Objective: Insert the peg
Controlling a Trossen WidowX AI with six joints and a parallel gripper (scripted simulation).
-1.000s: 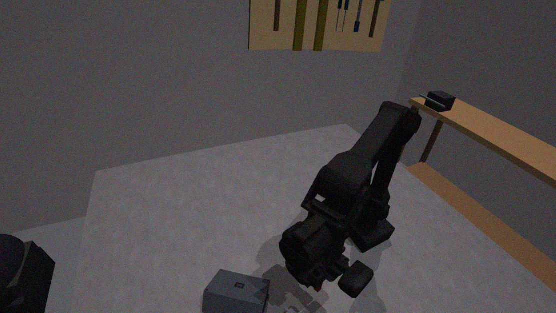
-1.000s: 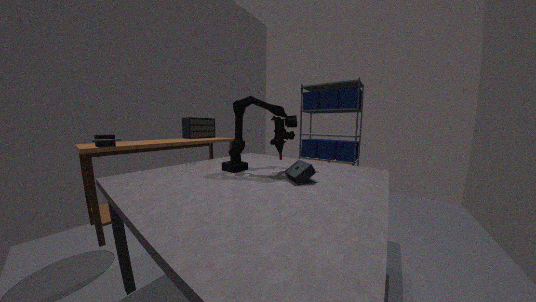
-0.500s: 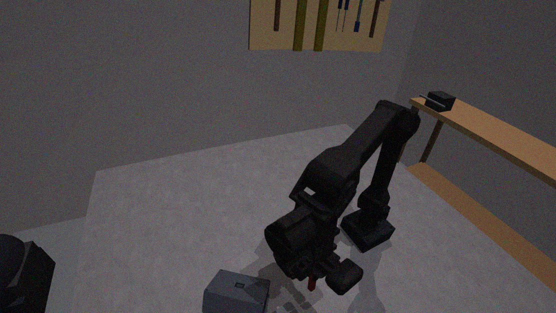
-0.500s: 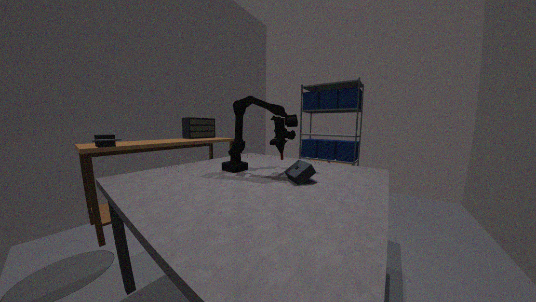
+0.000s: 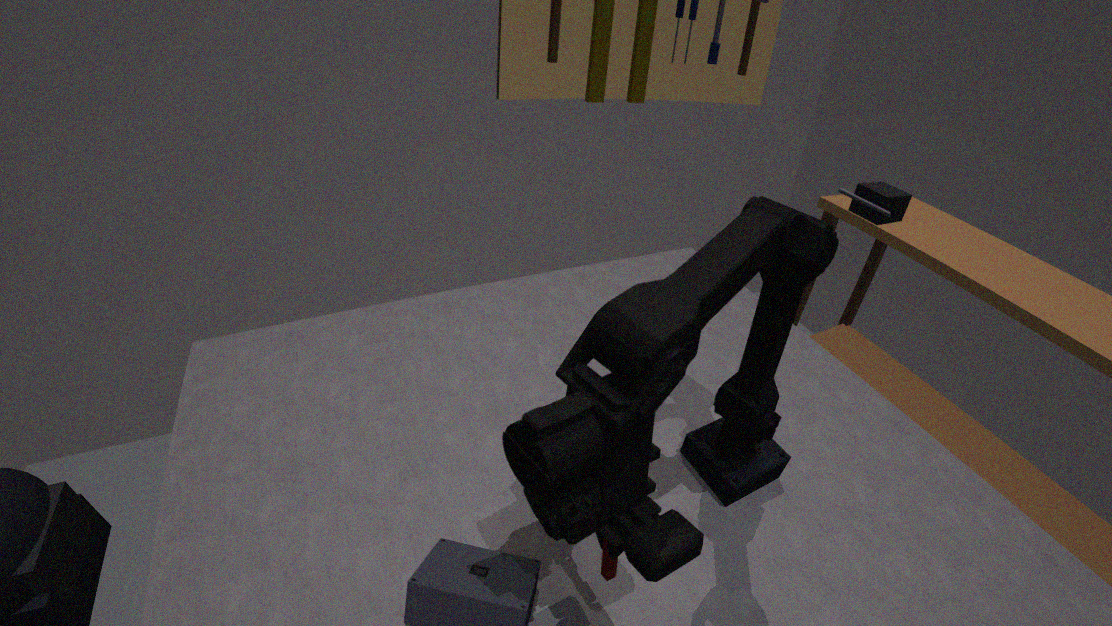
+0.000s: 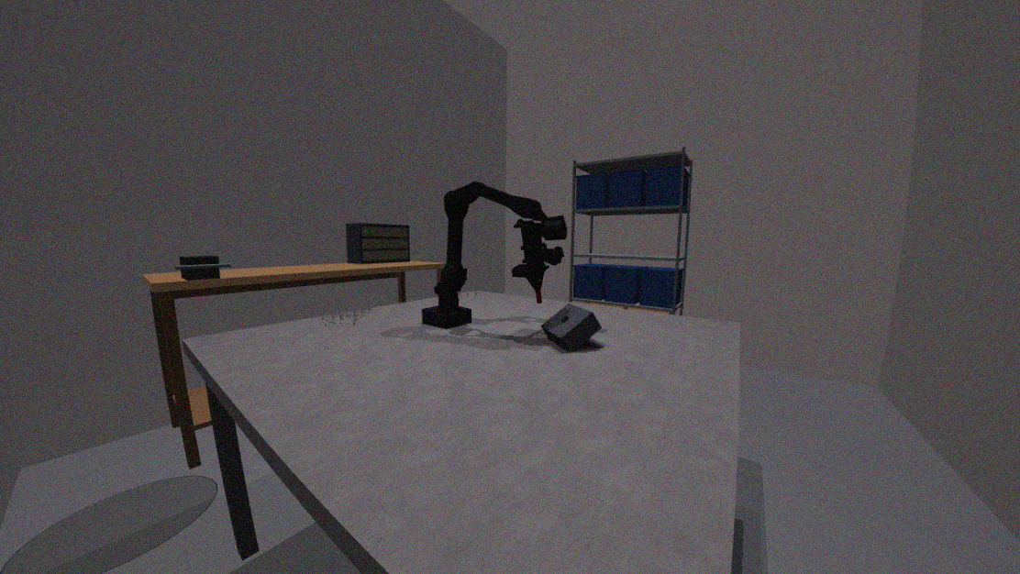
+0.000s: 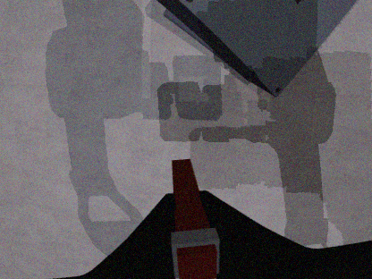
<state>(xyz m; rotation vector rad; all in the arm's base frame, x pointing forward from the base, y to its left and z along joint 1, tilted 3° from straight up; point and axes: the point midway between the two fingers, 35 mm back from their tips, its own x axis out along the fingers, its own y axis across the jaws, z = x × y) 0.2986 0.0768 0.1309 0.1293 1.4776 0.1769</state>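
The panel block is 130 mm ahead of my gripper tip, 60 mm to the right of it and 80 mm below it. Also, from my gripper tip: square peg: 20 mm above.
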